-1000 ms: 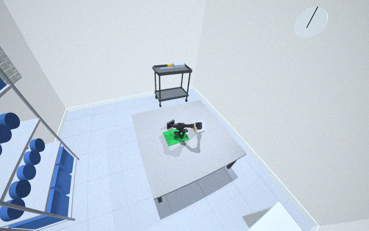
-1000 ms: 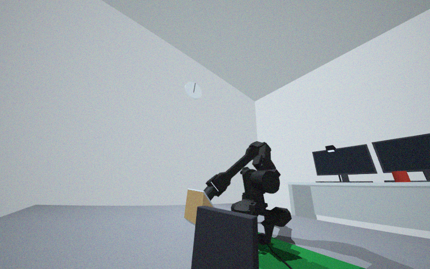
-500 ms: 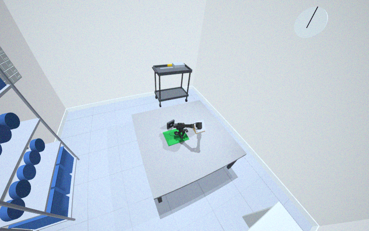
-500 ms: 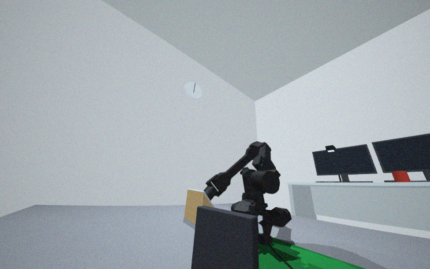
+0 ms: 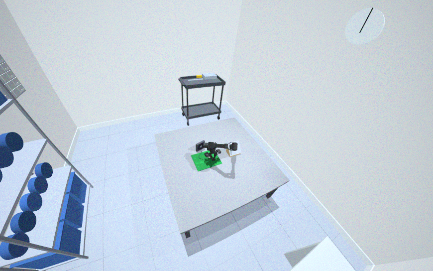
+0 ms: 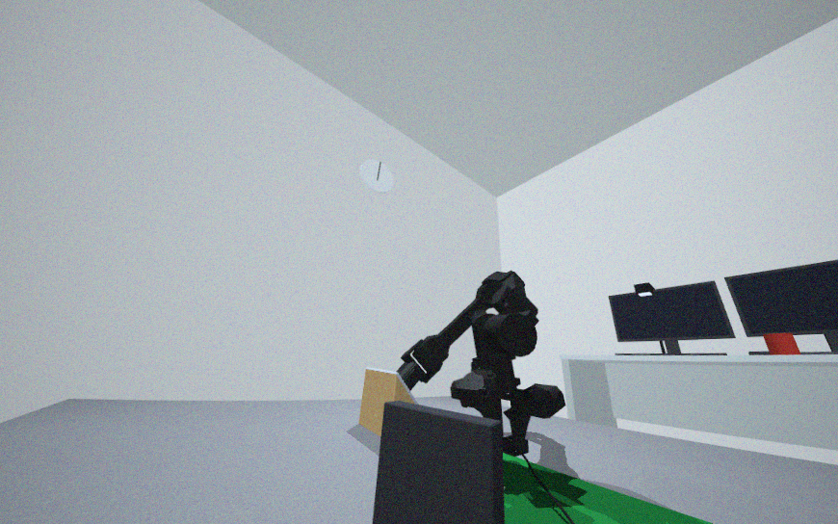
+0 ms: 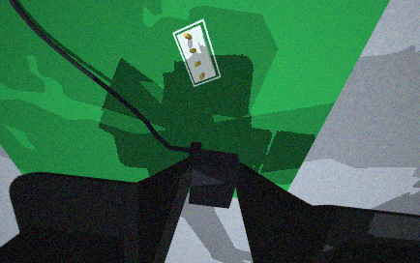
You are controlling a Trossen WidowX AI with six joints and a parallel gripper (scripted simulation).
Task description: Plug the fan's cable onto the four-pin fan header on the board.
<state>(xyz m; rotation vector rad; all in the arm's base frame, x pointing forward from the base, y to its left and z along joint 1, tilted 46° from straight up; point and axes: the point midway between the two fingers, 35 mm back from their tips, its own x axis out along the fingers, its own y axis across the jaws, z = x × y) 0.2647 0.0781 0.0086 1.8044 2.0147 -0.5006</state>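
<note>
Right now my gripper tip is 7 cm short of the green board, 5 cm above it and 4 cm to the left of it. Round my gripper tip: black fan: 21 cm to the right, 9 cm ahead, 2 cm above; then dark plug: 1 cm to the left.
</note>
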